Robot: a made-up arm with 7 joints. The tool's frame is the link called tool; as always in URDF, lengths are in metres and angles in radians. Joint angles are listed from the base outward.
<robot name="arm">
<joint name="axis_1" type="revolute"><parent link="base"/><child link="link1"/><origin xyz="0 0 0.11" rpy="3.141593 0 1.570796"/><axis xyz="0 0 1"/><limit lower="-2.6" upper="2.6"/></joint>
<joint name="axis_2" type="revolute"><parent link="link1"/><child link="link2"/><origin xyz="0.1 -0.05 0.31" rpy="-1.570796 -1.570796 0"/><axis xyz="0 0 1"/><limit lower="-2.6" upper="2.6"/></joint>
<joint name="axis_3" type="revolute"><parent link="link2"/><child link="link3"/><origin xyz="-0.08 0.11 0.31" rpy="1.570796 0 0"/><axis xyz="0 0 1"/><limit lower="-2.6" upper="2.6"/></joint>
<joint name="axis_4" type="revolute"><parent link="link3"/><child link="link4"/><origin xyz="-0.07 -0.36 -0.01" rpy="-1.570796 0 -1.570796"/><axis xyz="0 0 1"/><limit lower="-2.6" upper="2.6"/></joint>
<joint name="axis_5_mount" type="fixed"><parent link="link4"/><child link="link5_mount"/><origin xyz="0.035 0.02 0.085" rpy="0 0 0"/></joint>
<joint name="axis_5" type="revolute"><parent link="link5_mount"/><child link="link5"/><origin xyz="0.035 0.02 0.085" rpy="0 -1.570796 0"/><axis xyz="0 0 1"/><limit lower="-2.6" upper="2.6"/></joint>
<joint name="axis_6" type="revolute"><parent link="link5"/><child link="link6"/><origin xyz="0.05 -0.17 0.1" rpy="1.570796 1.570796 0"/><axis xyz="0 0 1"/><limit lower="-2.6" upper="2.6"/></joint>
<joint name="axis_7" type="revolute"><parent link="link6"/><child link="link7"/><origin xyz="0.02 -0.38 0.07" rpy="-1.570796 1.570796 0"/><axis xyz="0 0 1"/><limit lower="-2.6" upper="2.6"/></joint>
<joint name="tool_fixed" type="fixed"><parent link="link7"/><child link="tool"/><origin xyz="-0.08 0.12 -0.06" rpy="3.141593 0 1.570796"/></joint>
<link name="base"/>
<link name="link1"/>
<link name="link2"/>
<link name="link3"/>
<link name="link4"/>
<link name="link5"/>
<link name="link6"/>
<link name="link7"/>
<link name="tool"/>
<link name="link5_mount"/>
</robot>
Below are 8 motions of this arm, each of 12 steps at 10 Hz.
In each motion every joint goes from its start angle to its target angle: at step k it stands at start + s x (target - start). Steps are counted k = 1, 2, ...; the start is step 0. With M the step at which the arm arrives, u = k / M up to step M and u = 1 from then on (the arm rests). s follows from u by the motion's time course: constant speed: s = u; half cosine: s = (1 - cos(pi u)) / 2; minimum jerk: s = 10 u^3 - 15 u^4 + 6 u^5.
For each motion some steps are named. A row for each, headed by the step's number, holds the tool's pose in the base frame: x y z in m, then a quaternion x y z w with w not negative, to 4 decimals.
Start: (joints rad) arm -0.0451 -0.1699 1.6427 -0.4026 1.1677 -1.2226 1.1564
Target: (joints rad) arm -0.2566 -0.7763 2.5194 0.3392 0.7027 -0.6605 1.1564
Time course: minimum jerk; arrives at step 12
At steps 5, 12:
5: 0.5120 0.1013 0.1014 0.0140 -0.3107 0.0848 0.9466
12: 0.5614 -0.0422 0.0871 0.3434 -0.4813 0.3207 0.7400

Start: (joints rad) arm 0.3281 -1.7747 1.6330 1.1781 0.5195 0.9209 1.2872
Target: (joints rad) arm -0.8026 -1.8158 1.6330 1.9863 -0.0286 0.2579 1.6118
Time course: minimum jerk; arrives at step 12
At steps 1, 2, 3, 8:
1: 0.2094 -0.8035 -0.3527 0.5421 -0.6696 -0.0145 0.5075
2: 0.2244 -0.7918 -0.3590 0.5525 -0.6633 -0.0197 0.5044
3: 0.2561 -0.7637 -0.3736 0.5757 -0.6476 -0.0326 0.4981
8: 0.3946 -0.4086 -0.4813 0.7502 -0.3524 -0.2302 0.5099

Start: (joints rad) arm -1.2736 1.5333 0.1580 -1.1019 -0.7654 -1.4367 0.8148
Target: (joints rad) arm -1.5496 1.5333 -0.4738 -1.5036 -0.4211 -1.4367 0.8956
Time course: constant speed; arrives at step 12
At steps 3, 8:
3: 0.1747 0.2714 0.2720 -0.0585 0.1326 0.6277 0.7649
8: 0.0936 0.2891 0.3260 -0.0217 0.0780 0.8027 0.5909

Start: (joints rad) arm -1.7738 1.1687 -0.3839 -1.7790 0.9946 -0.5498 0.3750
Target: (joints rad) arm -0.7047 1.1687 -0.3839 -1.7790 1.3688 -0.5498 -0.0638
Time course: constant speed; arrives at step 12
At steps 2, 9, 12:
2: -0.4384 0.1031 0.2144 -0.1348 -0.3812 -0.7929 0.4559
9: -0.3753 0.2862 0.2074 -0.2671 -0.3484 -0.8151 0.3781
12: -0.3187 0.3569 0.2055 -0.3241 -0.3182 -0.8213 0.3453

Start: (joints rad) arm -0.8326 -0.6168 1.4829 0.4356 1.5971 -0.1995 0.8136
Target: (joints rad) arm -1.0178 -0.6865 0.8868 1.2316 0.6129 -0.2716 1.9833
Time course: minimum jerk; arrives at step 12
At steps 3, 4, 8, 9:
3: 0.6940 0.2455 -0.4019 0.5802 0.0609 0.4732 0.6601
4: 0.6746 0.1516 -0.4520 0.5959 0.0796 0.3664 0.7102
8: 0.2796 -0.2946 -0.5961 0.5618 0.1897 -0.3019 0.7465
9: 0.1712 -0.3398 -0.5825 0.5349 0.2027 -0.4222 0.7032

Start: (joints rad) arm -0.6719 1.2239 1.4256 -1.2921 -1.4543 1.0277 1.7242
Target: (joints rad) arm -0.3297 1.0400 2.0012 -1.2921 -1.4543 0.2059 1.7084
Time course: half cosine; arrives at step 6
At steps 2, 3, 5, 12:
2: -0.2930 0.4335 -0.5843 0.3909 -0.8658 -0.2986 0.0917
3: -0.2214 0.5843 -0.5776 0.2944 -0.8742 -0.3833 0.0464
5: 0.0089 0.7862 -0.5318 -0.1539 0.8412 0.5130 0.0746
12: 0.0529 0.8070 -0.5204 -0.1363 0.8312 0.5302 0.0972

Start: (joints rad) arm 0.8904 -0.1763 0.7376 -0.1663 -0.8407 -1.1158 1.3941
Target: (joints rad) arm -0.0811 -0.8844 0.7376 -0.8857 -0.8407 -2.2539 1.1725
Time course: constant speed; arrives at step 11
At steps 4, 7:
4: 0.3845 0.2004 0.0347 -0.5569 -0.0139 -0.8072 0.1954
7: 0.4246 0.2926 -0.0555 -0.6490 -0.0740 -0.7297 0.2020

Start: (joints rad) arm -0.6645 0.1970 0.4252 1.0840 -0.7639 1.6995 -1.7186
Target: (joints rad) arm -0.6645 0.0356 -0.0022 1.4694 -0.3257 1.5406 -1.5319
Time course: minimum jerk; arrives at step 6
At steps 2, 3, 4, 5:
2: -0.5836 0.2942 -0.2989 -0.6914 -0.2387 0.4611 0.5024
3: -0.5766 0.3124 -0.2309 -0.6738 -0.2099 0.4372 0.5574
4: -0.5606 0.3366 -0.1715 -0.6655 -0.1799 0.3990 0.6046
5: -0.5477 0.3533 -0.1405 -0.6649 -0.1627 0.3696 0.6283

